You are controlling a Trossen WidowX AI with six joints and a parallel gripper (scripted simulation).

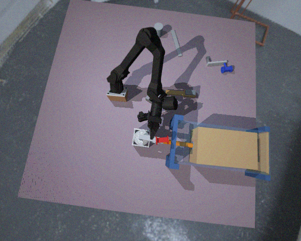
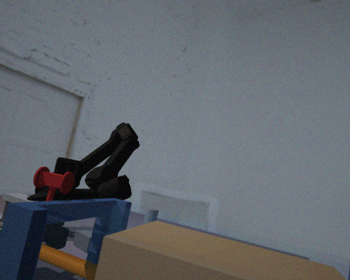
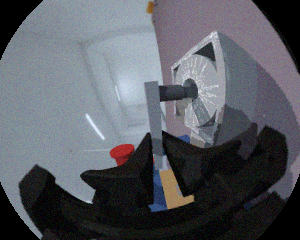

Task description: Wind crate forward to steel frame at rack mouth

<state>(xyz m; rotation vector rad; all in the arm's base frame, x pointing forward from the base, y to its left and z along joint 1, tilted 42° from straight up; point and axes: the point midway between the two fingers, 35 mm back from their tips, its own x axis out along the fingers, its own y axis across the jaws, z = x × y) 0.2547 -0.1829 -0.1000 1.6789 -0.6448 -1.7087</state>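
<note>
My gripper tip is now 1 cm short of the red-knobbed crank handle and 1 cm below it. From my gripper tip the other things lie so: red knob 5 cm ahead, 4 cm above; then blue steel frame 11 cm ahead, 1 cm to the left, 3 cm below; then grey block 4 cm behind, 26 cm to the left, 12 cm below.
</note>
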